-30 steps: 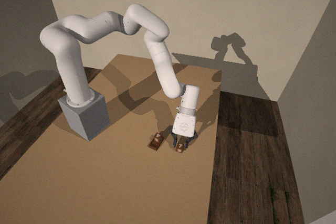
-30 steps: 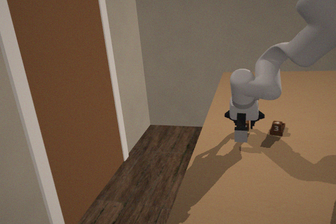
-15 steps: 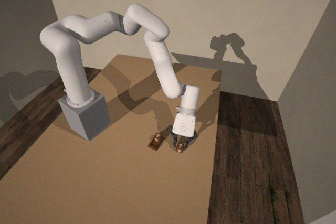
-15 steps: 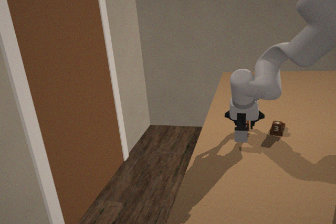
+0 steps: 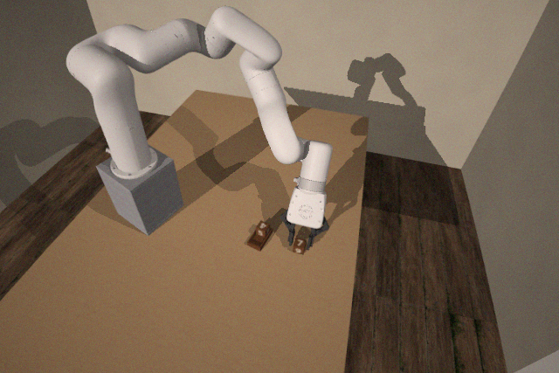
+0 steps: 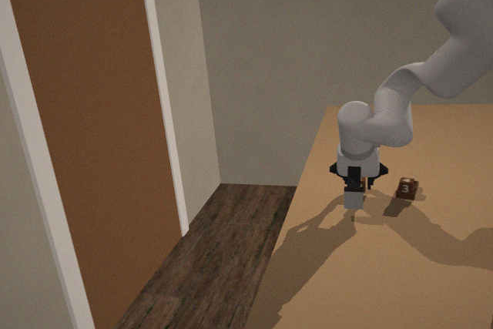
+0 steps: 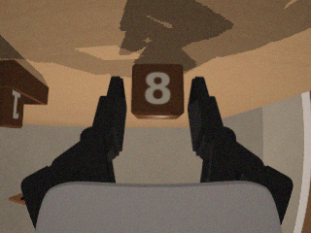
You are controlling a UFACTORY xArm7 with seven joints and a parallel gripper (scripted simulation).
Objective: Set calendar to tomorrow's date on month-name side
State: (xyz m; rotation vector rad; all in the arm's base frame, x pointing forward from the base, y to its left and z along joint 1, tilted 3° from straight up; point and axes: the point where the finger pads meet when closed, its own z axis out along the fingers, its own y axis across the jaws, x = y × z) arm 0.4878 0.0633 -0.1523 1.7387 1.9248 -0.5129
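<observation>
Now: the digit cube 10 mm to the right of my hand and 10 mm below it. Round my hand: brown calendar tray: 120 mm behind, 20 mm to the right, 20 mm below.
</observation>
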